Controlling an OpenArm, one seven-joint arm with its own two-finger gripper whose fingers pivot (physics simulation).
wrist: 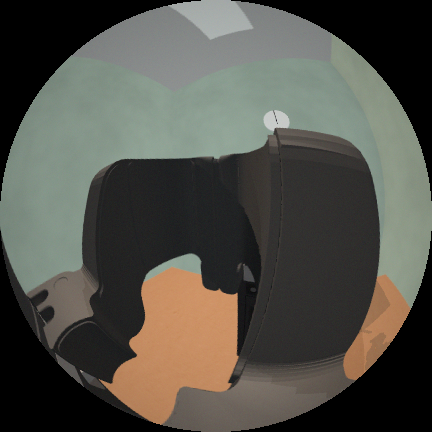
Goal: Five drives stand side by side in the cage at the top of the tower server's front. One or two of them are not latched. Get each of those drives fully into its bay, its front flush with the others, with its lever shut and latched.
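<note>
My gripper (226, 226) is shut, with its two large dark fingers together across the middle of the wrist view. No drive or lever shows between them. The right finger covers much of the view right of the middle. A thin dark sliver of the tower server (242, 320) shows behind the fingers, just below where they meet, with a small round detail and a light patch near its top. The rest of the server is hidden behind the fingers. The five drives, their levers and the cage cannot be made out, so their state cannot be told.
An orange-brown surface (185, 325) lies below and behind the fingers, with shadows on it at the right. Green walls (150, 120) stand behind, with a round white clock (276, 120) above the fingers. Grey gripper parts fill the lower edge and lower left.
</note>
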